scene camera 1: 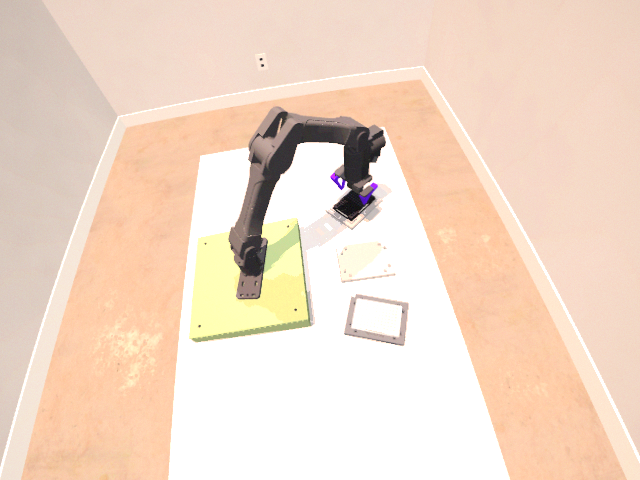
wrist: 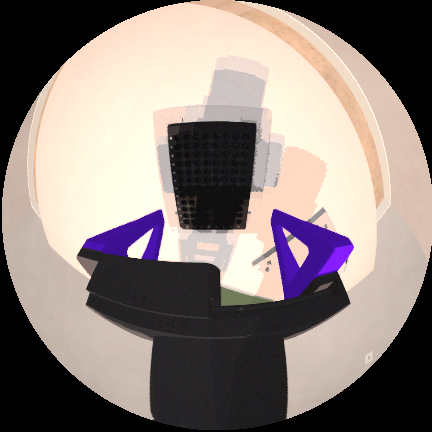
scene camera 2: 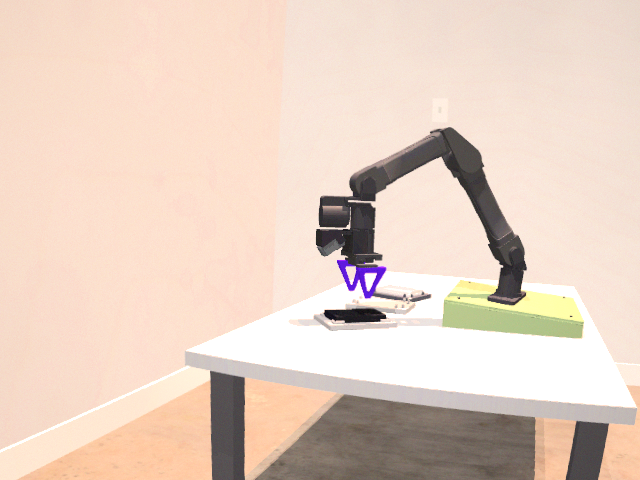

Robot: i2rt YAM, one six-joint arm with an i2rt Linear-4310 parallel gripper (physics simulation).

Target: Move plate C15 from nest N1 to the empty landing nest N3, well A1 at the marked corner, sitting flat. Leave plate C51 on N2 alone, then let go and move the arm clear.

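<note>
A black well plate [scene camera 1: 349, 207] [scene camera 2: 343, 314] [wrist: 212, 165] sits on a pale nest [scene camera 1: 353, 224] [scene camera 2: 361, 326] at one end of the row. My gripper [scene camera 1: 353, 195] [scene camera 2: 359, 292] [wrist: 217, 214] is open and empty, pointing down above the black plate, apart from it. Its purple fingers stand wide apart. The middle nest [scene camera 1: 364, 262] [scene camera 2: 398, 308] is white and empty, with small corner pegs. A white plate [scene camera 1: 377, 316] lies on the dark-framed nest [scene camera 1: 349, 316] [scene camera 2: 424, 296] at the other end. Plate and nest labels and the A1 marks are not readable.
The arm stands on a yellow-green base block [scene camera 1: 217, 289] [scene camera 2: 491, 316], beside the row of nests. All stand on the white table [scene camera 1: 310, 403] [scene camera 2: 413, 366]. The arm's shadow falls across the table between the base block and the black plate.
</note>
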